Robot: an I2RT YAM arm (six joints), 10 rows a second.
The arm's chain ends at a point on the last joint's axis. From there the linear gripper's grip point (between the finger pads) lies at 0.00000 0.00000 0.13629 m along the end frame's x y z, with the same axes.
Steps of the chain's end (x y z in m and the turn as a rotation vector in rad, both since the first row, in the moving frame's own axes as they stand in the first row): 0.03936, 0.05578, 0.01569, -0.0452, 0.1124, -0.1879; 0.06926, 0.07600, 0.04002, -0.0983, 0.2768, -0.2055; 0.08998, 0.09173, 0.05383, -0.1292, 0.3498, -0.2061; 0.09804, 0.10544, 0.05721, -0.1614, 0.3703, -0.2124; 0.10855, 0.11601, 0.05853, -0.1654, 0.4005, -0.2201
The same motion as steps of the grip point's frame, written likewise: 0.05513, 0.06046, 0.01469, -0.0452, 0.1124, -0.1879; 0.10754, 0.08528, 0.03420, -0.0983, 0.2768, -0.2055; 0.13801, 0.10397, 0.04450, -0.1292, 0.3498, -0.2061; 0.14907, 0.12141, 0.04628, -0.1614, 0.3703, -0.2124; 0.16344, 0.13179, 0.04599, -0.1654, 0.4005, -0.2201
